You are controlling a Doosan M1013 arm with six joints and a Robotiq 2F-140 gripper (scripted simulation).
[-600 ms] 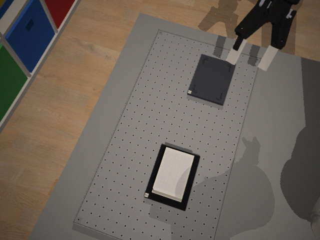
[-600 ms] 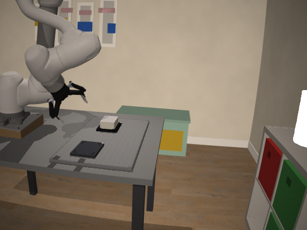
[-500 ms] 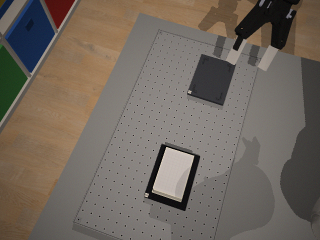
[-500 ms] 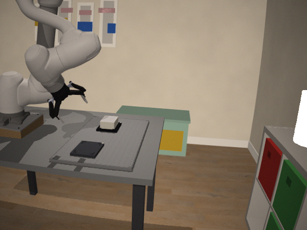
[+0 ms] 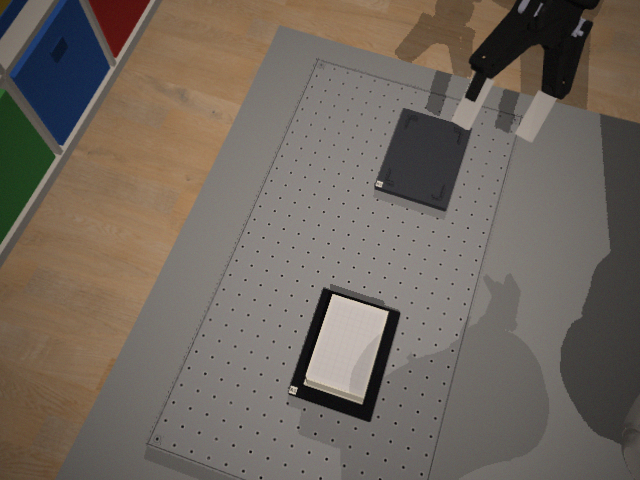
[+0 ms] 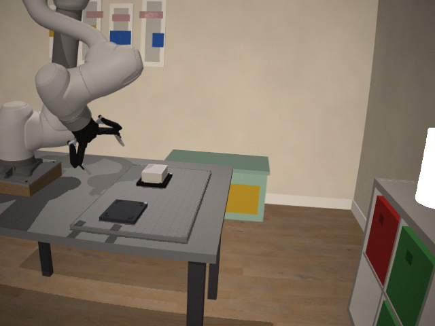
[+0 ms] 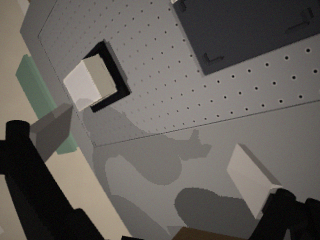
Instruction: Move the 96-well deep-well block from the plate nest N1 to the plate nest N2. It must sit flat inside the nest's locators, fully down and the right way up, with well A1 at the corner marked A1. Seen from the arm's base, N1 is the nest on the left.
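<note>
Right now my hand is 300 mm to the right of the cream 96-well deep-well block, 160 mm short of it and 150 mm above it. The rest, counted from my hand: black plate nest N1: 300 mm to the left, 180 mm below, 160 mm ahead; then plate nest N2: 180 mm below, 70 mm ahead, 50 mm to the right.
</note>
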